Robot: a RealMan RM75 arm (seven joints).
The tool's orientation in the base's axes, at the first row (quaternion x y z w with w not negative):
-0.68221, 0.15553, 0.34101, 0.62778
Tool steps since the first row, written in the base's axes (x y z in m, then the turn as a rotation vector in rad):
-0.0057, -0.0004, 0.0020, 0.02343, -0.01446, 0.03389
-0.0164, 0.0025, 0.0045, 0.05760, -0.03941, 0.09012
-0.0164, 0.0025, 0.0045, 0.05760, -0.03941, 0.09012
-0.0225, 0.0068, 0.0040, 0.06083, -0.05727, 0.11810
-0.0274, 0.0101, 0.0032, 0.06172, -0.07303, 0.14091
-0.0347, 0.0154, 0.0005, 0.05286, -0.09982, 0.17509
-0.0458, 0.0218, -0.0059, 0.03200, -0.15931, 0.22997
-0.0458, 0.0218, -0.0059, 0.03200, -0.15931, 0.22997
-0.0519, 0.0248, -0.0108, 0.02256, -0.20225, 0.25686
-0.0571, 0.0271, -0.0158, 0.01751, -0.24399, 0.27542
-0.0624, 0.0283, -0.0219, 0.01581, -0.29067, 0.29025
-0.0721, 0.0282, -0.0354, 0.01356, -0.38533, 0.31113
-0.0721, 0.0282, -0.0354, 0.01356, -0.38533, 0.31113
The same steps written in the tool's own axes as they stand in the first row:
-0.0055, 0.0022, 0.0012, -0.00866, -0.03807, -0.01954
-0.0142, 0.0067, 0.0069, -0.02662, -0.09808, -0.05162
-0.0142, 0.0067, 0.0069, -0.02662, -0.09808, -0.05162
-0.0174, 0.0103, 0.0127, -0.04664, -0.11823, -0.06910
-0.0196, 0.0135, 0.0172, -0.06447, -0.13334, -0.08404
-0.0220, 0.0193, 0.0242, -0.09921, -0.14894, -0.10672
-0.0243, 0.0302, 0.0332, -0.16330, -0.16705, -0.15722
-0.0243, 0.0302, 0.0332, -0.16330, -0.16705, -0.15722
-0.0248, 0.0373, 0.0377, -0.19713, -0.17417, -0.19544
-0.0248, 0.0440, 0.0412, -0.22203, -0.17804, -0.23387
-0.0243, 0.0518, 0.0436, -0.24313, -0.18046, -0.27804
-0.0224, 0.0681, 0.0459, -0.27898, -0.17922, -0.36812
-0.0224, 0.0681, 0.0459, -0.27898, -0.17922, -0.36812

